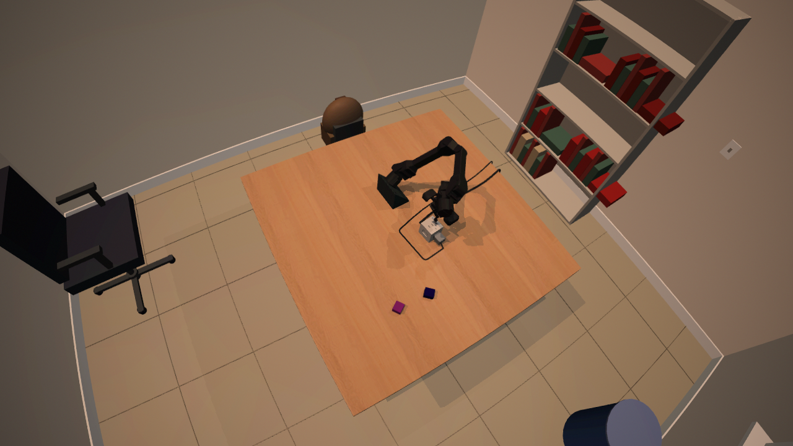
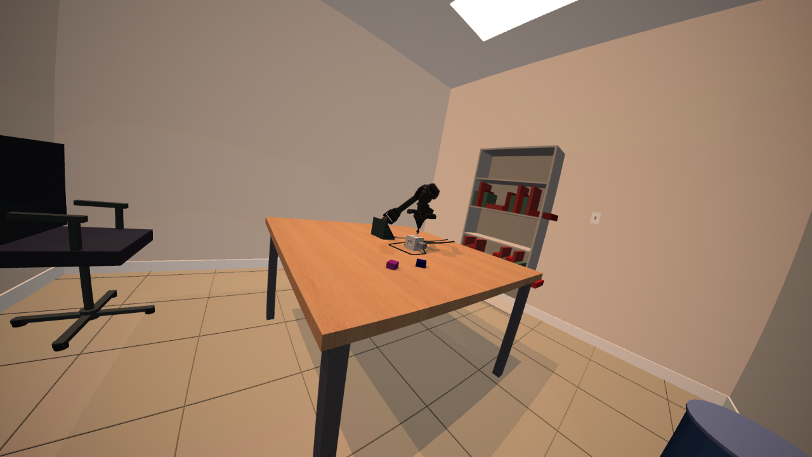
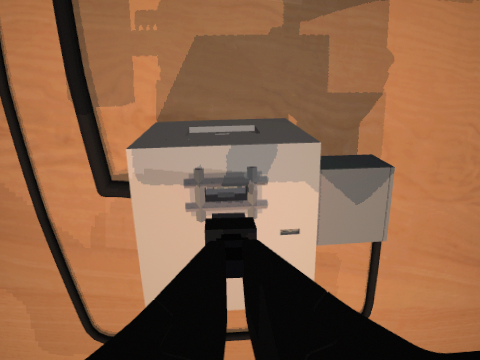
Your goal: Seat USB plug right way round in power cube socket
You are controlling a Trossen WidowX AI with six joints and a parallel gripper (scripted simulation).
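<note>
My gripper tip is now 60 mm above the framed USB socket. From my gripper tip the other things lie so: dark blue cube 280 mm ahead, 170 mm to the right, 110 mm below; black USB plug 20 mm below; magenta cube 290 mm ahead, 320 mm to the right, 110 mm below.
</note>
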